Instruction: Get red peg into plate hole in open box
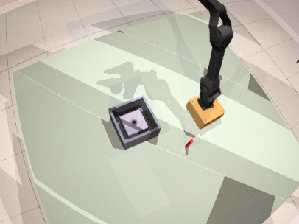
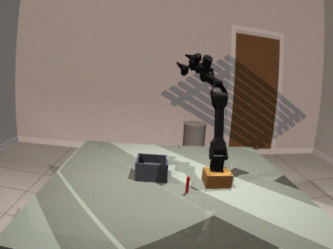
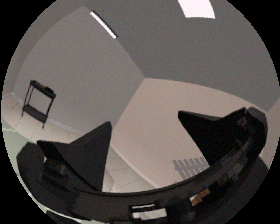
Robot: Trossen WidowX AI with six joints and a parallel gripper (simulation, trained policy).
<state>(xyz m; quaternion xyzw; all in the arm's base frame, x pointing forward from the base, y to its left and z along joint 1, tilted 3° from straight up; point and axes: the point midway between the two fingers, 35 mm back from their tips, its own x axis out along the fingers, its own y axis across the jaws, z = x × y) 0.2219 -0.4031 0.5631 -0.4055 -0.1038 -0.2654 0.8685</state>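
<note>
The red peg is 10 cm behind my gripper tip, 58 cm to the left of it and 59 cm below it. From my gripper tip the other things lie so: grey box (9 cm ahead, 43 cm to the left, 60 cm below); then pale plate (9 cm ahead, 43 cm to the left, 58 cm below).
</note>
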